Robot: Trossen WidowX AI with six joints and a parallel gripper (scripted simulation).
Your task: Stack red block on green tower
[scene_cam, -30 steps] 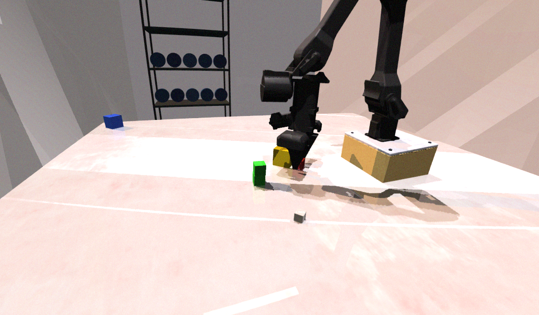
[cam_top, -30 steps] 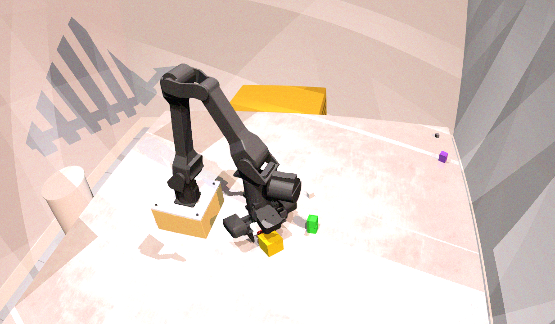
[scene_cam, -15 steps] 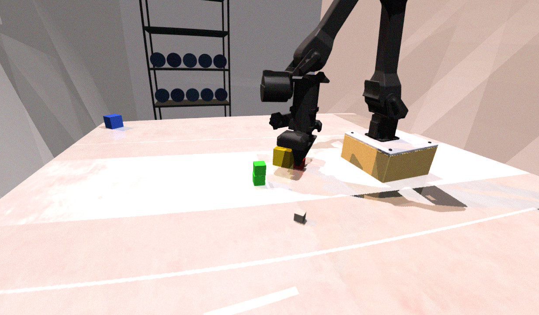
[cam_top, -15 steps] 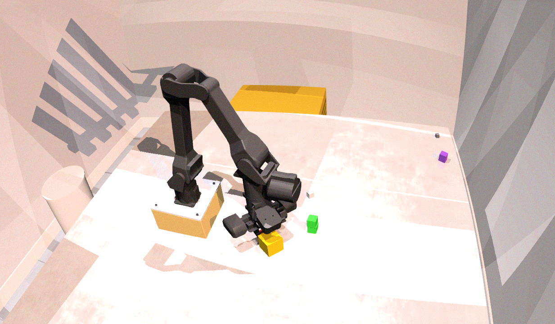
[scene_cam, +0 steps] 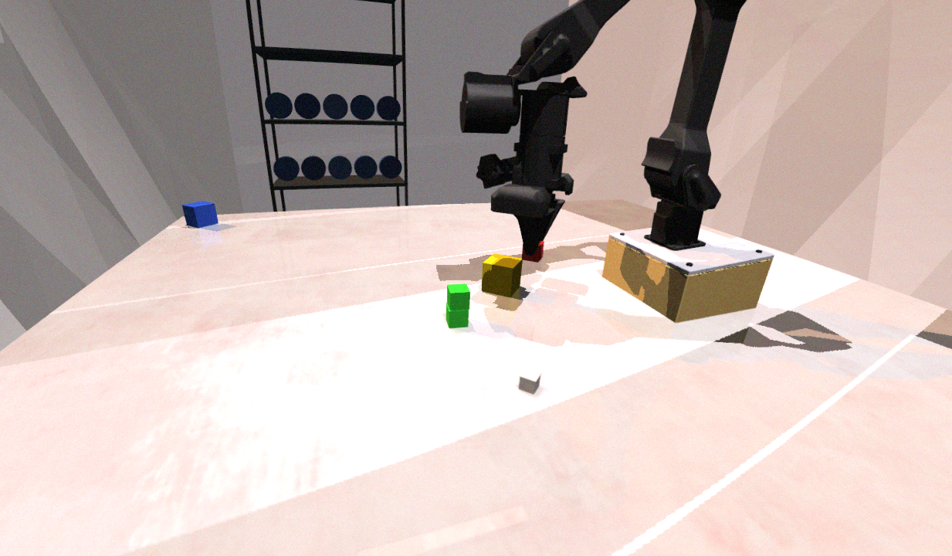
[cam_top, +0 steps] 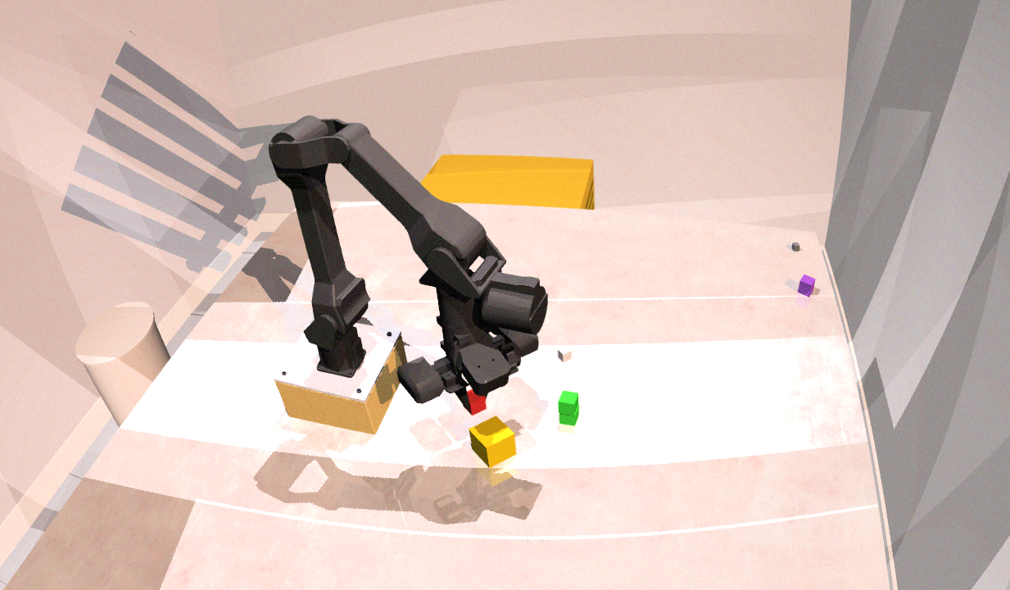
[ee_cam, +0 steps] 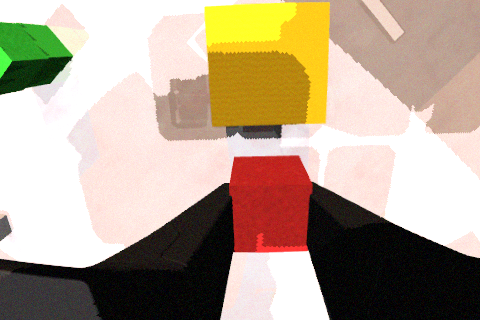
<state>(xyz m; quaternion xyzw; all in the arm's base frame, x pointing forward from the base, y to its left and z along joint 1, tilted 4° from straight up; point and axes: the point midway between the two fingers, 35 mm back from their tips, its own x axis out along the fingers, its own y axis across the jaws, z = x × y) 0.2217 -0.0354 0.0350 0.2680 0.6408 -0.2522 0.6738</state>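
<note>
The yellow cube lies 3 cm ahead of my gripper tip, 3 cm to the right of it and 4 cm below it. Also, from my gripper tip: blue cube: 56 cm ahead, 52 cm to the right, 4 cm below; red block: right at my gripper tip; purple cube: 56 cm ahead, 44 cm to the left, 5 cm below.
</note>
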